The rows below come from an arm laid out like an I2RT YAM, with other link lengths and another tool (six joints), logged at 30 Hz.
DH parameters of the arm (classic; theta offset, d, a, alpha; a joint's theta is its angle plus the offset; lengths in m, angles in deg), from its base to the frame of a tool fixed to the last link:
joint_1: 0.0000 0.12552 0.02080 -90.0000
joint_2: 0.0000 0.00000 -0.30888 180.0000
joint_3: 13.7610 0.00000 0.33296 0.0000
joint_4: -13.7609 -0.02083 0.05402 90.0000
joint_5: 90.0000 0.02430 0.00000 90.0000
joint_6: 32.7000 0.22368 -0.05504 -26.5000
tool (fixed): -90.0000 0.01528 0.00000 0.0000
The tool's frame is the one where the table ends.
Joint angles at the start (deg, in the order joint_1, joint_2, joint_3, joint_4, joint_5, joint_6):
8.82, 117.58, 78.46, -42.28, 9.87, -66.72
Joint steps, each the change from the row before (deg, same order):
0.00, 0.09, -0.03, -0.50, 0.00, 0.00
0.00, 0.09, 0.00, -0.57, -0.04, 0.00
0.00, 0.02, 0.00, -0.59, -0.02, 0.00
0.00, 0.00, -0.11, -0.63, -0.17, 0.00
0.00, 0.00, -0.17, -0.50, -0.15, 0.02
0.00, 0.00, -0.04, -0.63, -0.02, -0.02
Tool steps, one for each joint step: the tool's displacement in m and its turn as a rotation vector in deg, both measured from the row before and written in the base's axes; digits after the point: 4 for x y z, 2 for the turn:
-0.0031, -0.0005, -0.0007, -0.10, 0.61, 0.00
-0.0032, -0.0003, -0.0005, -0.06, 0.66, 0.01
-0.0031, -0.0004, 0.0001, -0.07, 0.61, 0.00
-0.0042, 0.0001, -0.0002, 0.05, 0.76, 0.02
-0.0040, 0.0000, -0.0005, 0.05, 0.68, 0.00
-0.0036, -0.0005, 0.0002, -0.09, 0.67, 0.02

